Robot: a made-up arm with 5 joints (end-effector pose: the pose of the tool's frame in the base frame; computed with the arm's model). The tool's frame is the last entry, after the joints. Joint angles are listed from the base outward.
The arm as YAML. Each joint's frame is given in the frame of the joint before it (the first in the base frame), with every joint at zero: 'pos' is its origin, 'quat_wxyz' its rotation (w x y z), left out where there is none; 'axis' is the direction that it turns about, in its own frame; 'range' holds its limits. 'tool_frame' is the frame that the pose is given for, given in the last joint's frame.
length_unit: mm
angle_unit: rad
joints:
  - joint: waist
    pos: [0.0, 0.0, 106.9]
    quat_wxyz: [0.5, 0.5, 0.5, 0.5]
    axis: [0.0, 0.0, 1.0]
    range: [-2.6, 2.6]
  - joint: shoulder
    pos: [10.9, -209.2, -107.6]
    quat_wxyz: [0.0, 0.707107, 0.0, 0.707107]
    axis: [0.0, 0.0, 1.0]
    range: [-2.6, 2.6]
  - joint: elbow
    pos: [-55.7, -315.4, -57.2]
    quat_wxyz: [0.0, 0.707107, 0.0, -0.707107]
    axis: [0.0, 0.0, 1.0]
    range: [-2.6, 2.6]
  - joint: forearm
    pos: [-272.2, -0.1, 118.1]
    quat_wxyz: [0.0, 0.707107, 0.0, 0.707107]
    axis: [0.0, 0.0, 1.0]
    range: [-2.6, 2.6]
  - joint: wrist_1
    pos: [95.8, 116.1, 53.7]
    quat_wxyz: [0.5, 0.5, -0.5, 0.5]
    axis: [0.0, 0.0, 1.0]
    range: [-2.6, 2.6]
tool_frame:
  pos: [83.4, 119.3, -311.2]
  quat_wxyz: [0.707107, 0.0, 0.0, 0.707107]
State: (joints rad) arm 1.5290 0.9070 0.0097 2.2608 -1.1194
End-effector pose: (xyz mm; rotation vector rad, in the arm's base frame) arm 424.8 87.7 133.5 1.9049 -0.2710 -1.8070
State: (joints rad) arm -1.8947 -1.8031 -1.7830 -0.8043 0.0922
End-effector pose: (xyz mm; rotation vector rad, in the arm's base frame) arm -513.2 -812.3 132.5 -0.7581 1.1050 1.7359
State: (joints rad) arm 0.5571 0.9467 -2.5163 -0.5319 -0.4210
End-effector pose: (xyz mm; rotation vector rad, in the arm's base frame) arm 189.4 -194.7 584.3 -2.6683 -1.3517 0.3643
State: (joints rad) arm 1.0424 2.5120 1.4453 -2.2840 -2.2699
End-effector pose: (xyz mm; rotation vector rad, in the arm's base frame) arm 282.9 358.8 396.5 -1.9918 -1.6437 0.7497
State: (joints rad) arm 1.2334 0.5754 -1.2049 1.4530 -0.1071
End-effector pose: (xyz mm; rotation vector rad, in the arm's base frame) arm 330.9 7.2 138.0 1.7054 0.0729 -1.5598
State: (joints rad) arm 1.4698 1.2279 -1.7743 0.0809 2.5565
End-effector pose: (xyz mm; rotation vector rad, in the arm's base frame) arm 502.4 -281.4 448.2 2.2945 -1.8019 -0.1549
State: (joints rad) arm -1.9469 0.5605 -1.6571 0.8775 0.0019
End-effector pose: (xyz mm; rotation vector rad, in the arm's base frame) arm 287.4 21.4 -112.3 -0.5094 -0.9769 -0.3898
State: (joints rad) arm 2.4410 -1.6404 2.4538 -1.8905 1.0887
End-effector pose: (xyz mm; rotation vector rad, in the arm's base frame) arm -121.4 671.0 589.5 2.3088 1.6580 -0.7898
